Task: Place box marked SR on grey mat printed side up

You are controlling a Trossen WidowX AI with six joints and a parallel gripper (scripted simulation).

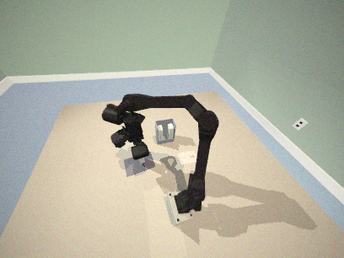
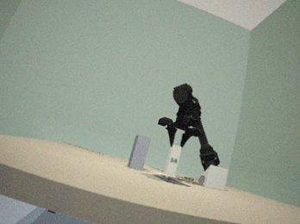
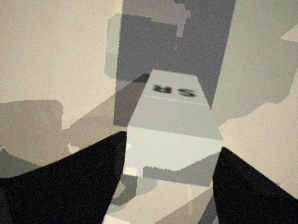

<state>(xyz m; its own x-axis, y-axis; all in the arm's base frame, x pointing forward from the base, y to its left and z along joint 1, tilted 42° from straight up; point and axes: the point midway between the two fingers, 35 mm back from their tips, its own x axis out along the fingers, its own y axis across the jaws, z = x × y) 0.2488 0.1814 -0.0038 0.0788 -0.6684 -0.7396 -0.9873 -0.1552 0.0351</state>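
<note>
Now: the white box marked SR 50 mm below my gripper tip and 10 mm to the left of it. Also, from my gripper tip: grey mat (130 mm below, 10 mm to the left, 10 mm behind); then white card (260 mm to the right, 130 mm below, 30 mm behind).
</note>
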